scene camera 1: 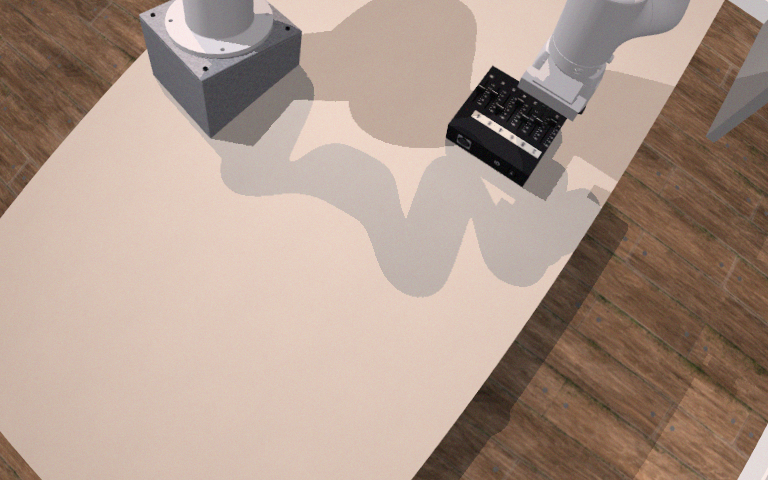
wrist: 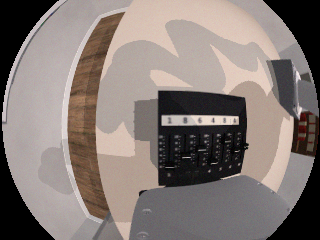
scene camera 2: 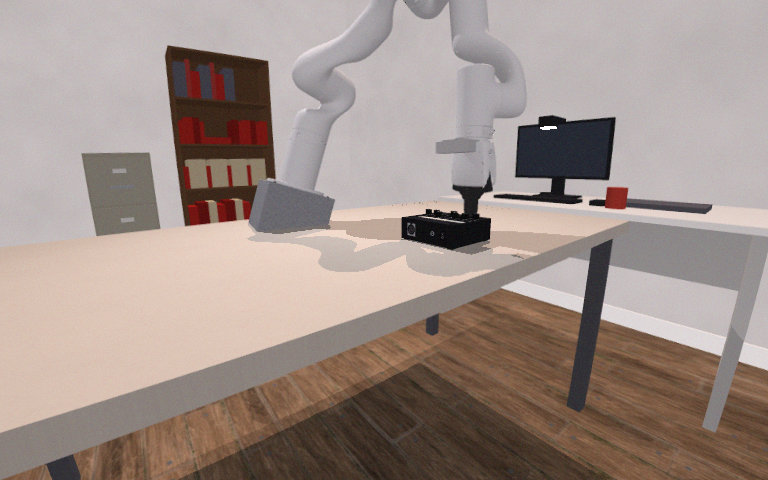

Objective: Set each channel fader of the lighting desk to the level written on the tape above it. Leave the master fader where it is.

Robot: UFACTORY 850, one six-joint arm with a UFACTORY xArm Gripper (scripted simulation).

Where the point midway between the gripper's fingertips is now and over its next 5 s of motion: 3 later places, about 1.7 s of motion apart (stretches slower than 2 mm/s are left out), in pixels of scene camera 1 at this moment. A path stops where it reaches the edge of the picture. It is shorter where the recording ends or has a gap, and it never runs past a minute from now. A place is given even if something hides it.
The gripper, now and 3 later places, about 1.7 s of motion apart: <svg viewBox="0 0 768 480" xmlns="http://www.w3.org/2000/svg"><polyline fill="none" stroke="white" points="544,112 538,121 546,106 530,84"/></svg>
